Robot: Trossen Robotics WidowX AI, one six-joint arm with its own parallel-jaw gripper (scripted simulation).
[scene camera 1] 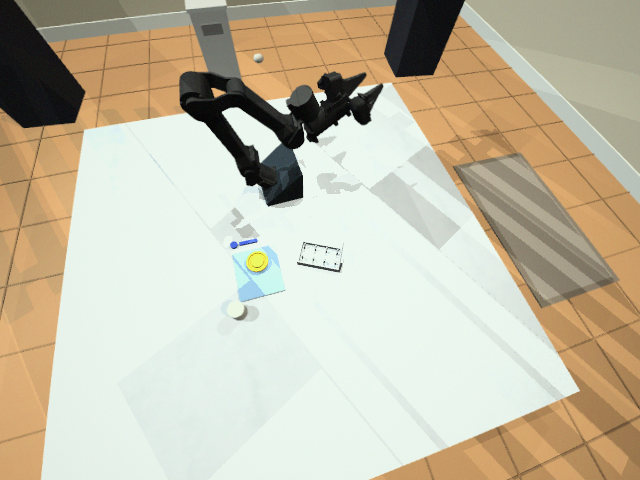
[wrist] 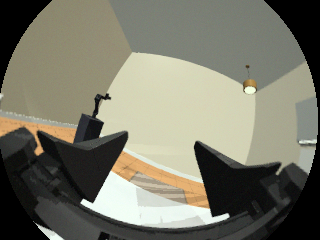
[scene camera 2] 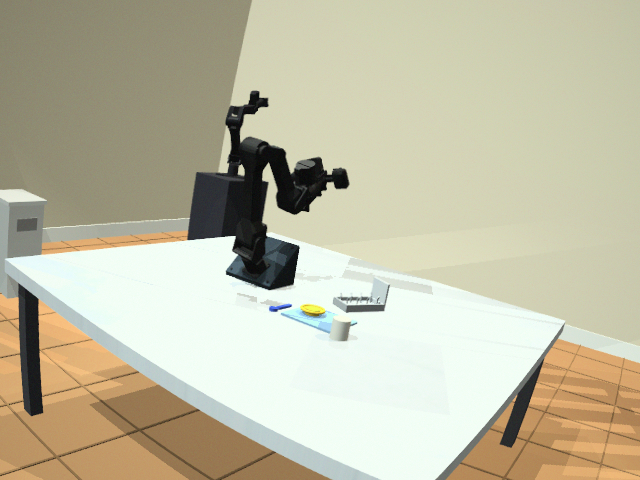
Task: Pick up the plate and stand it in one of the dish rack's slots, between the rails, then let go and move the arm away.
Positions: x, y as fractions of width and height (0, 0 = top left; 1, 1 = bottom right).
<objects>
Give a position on a dish rack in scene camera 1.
At 0.49, 0.53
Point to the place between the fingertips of the gripper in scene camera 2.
0.51, 0.35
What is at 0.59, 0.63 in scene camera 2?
A dish rack.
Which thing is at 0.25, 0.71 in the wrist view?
The gripper.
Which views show the gripper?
Scene camera 1, the wrist view and scene camera 2: all of them.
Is the gripper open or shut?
Open.
</objects>
